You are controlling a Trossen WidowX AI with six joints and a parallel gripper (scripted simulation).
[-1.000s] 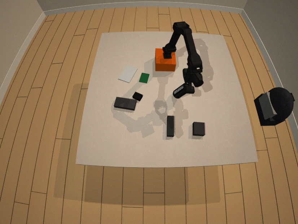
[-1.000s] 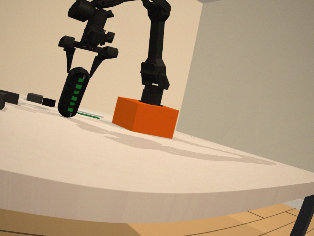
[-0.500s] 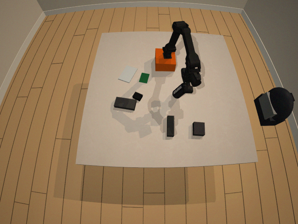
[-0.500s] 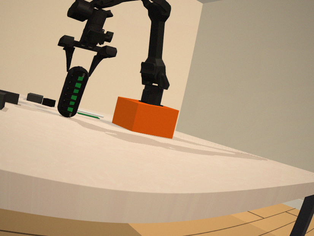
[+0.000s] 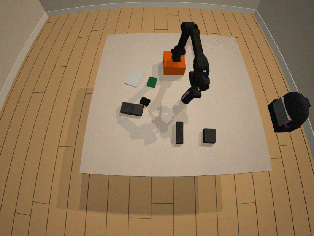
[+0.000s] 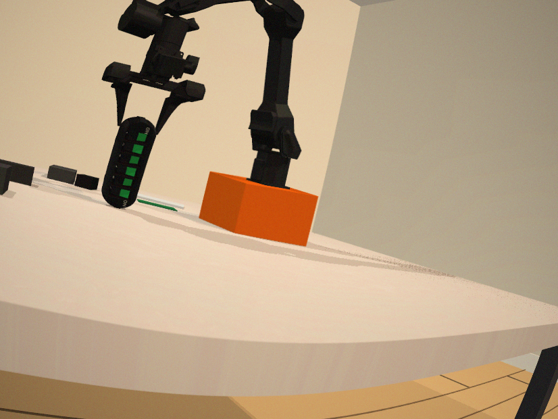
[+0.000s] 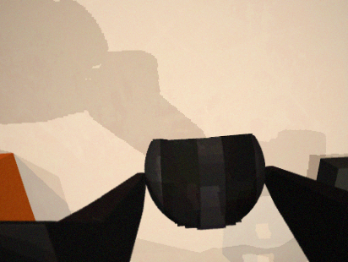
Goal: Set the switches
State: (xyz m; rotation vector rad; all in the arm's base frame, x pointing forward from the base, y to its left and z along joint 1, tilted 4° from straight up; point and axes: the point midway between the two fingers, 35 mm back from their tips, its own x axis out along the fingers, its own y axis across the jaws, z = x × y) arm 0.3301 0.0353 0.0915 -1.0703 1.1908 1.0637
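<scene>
Right now my gripper tip is 32 cm to the left of the black cube, 12 cm above it and 4 cm past it. Also, from my gripper tip: black bar (23 cm ahead, 12 cm to the right, 12 cm below); green card (25 cm to the right, 21 cm behind, 13 cm below); dark square block (28 cm ahead, 12 cm below, 7 cm to the left).
</scene>
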